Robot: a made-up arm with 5 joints. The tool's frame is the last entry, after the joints.
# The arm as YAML. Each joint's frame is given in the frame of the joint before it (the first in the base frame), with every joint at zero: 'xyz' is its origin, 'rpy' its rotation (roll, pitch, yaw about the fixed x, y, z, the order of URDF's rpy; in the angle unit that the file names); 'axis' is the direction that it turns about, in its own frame. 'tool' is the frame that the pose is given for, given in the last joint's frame.
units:
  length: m
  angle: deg
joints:
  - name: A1
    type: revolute
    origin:
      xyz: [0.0, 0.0, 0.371]
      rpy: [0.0, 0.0, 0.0]
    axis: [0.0, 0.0, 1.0]
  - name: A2
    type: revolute
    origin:
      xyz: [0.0, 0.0, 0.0]
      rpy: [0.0, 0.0, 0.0]
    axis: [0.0, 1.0, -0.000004]
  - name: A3
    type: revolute
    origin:
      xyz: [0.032, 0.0, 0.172]
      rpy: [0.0, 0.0, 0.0]
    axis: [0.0, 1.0, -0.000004]
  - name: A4
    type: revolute
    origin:
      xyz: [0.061, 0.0, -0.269]
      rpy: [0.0, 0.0, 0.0]
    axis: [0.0, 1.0, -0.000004]
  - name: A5
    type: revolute
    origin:
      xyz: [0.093, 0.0, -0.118]
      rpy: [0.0, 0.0, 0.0]
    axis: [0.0, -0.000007, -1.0]
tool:
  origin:
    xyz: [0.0, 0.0, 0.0]
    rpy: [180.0, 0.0, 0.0]
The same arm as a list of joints. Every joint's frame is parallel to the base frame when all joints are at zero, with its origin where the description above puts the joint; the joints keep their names.
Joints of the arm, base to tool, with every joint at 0 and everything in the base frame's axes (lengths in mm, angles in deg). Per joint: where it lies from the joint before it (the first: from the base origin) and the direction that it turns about. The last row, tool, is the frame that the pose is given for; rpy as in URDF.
A1: axis +z offset 0.0 0.0 371.0
A2: axis +y offset 0.0 0.0 0.0
A3: axis +y offset 32.0 0.0 172.0
A4: axis +y offset 61.0 0.0 -269.0
A5: axis -z offset 93.0 0.0 -118.0
tool: offset 0.0 0.0 0.0 rpy 180.00 0.00 0.00

